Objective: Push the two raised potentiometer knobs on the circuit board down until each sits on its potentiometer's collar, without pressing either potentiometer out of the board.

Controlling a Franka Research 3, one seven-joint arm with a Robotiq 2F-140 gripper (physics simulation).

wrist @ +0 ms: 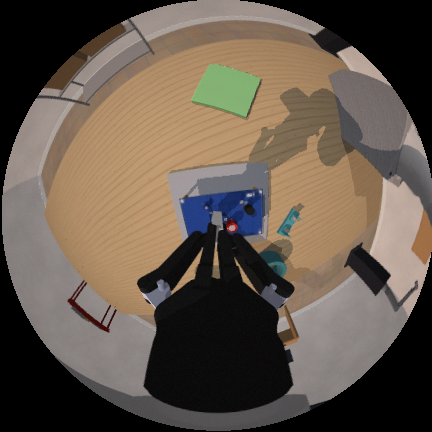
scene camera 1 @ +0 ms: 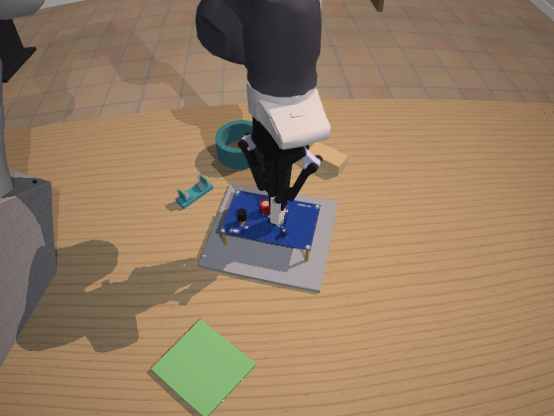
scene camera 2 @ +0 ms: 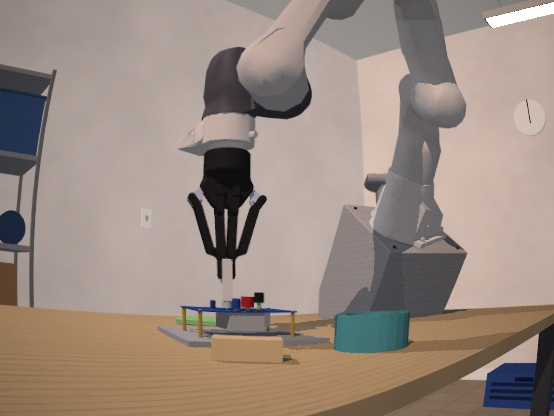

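The blue circuit board (scene camera 1: 303,225) (scene camera 2: 192,308) (wrist: 195,212) stands on brass posts over a grey base plate. A black knob (scene camera 1: 242,215) (scene camera 2: 259,297) (wrist: 249,209) is raised, with its stem showing between it and the board. A low grey knob (scene camera 2: 226,304) is directly beneath my fingertips; my fingers hide it in the other views. My gripper (scene camera 1: 277,214) (scene camera 2: 227,287) (wrist: 216,217) is shut and empty, pointing down, its pale tips at or just above the grey knob; contact is not clear. A red-capped part (scene camera 1: 265,206) (scene camera 2: 247,302) (wrist: 231,227) stands low beside the tips.
Small blue parts, one a blue cylinder (scene camera 2: 236,303), stand near the fingertips. Around the grey base plate (scene camera 1: 327,240) (scene camera 2: 175,334) lie a teal ring (scene camera 1: 232,161) (scene camera 2: 371,332), a teal bracket (scene camera 1: 195,193) (wrist: 289,223), a wooden block (scene camera 1: 331,158) (scene camera 2: 247,349) and a green square (scene camera 1: 203,367) (wrist: 227,90).
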